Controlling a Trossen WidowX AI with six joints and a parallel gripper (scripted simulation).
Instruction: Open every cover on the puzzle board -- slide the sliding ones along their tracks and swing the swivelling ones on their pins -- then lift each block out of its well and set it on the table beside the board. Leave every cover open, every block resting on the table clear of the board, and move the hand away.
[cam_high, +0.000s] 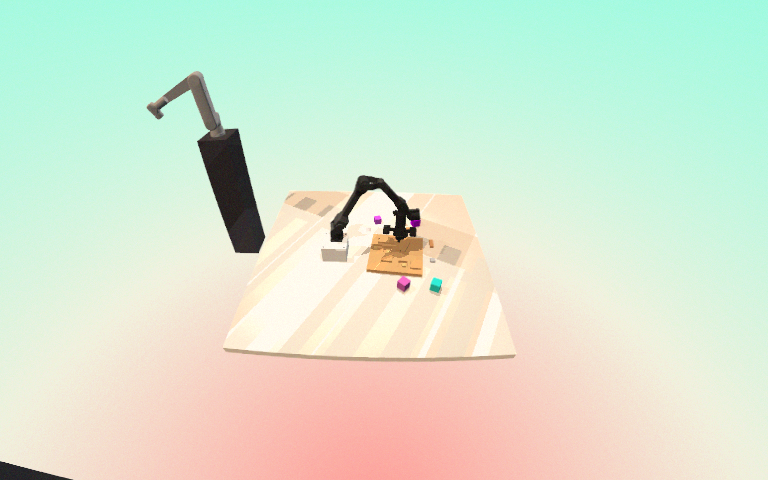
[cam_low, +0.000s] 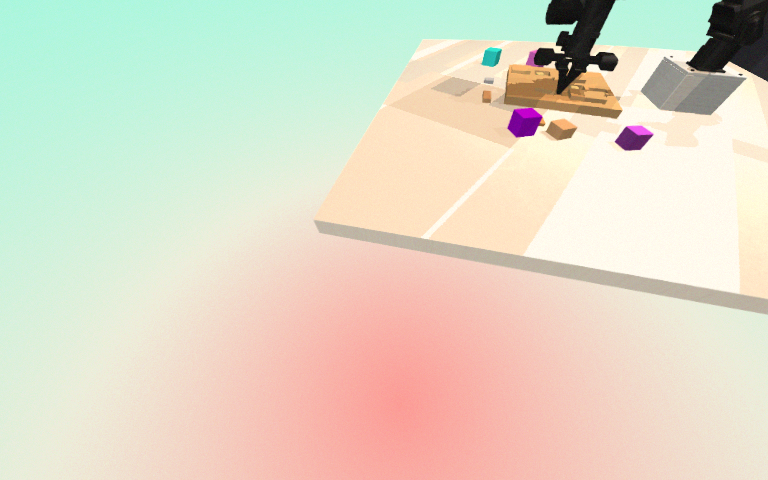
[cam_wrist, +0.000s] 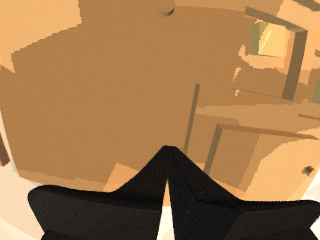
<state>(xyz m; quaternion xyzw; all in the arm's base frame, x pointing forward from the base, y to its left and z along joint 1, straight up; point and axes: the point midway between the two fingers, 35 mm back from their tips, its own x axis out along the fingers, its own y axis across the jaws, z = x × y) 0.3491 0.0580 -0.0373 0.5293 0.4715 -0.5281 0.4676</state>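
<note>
My gripper tip is 180 mm short of the small grey piece, 130 mm to the left of it and 20 mm above it. The rest, counted from my gripper tip: magenta block: 320 mm to the right, 10 mm ahead; dark purple block: 220 mm to the left, 120 mm behind; small orange piece: 200 mm ahead, 20 mm below, 10 mm to the left.
</note>
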